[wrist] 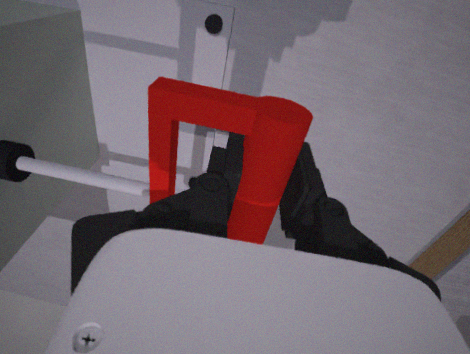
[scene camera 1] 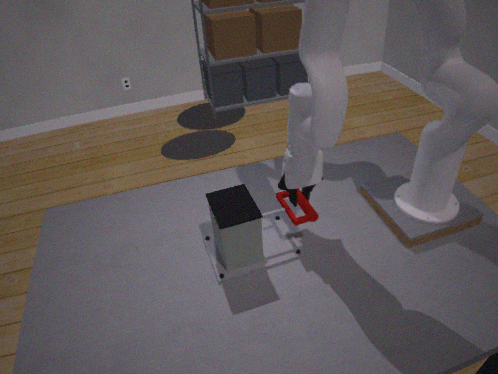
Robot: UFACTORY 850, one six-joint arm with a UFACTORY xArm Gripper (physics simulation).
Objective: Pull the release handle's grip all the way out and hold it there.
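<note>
The release handle's red grip (scene camera 1: 309, 210) (wrist: 277, 150) is a rectangular frame with a thick round bar on its outer side. A thin pale rod (scene camera 1: 273, 213) (wrist: 82, 175) joins it to the pale green box (scene camera 1: 239, 245) (wrist: 40, 100) with a black top, and a length of rod shows between box and grip. My gripper (scene camera 1: 301, 199) (wrist: 262, 156) is shut on the grip's round bar, one black finger inside the frame and one outside it. The far fingertip is partly hidden behind the bar in the wrist view.
The box stands on a pale base plate (scene camera 1: 280, 259) with black bolts, on a grey mat (scene camera 1: 125, 300). The arm's wood-edged base board (scene camera 1: 440, 231) (wrist: 445, 247) is to the right. A shelf rack (scene camera 1: 202, 65) with boxes stands at the back.
</note>
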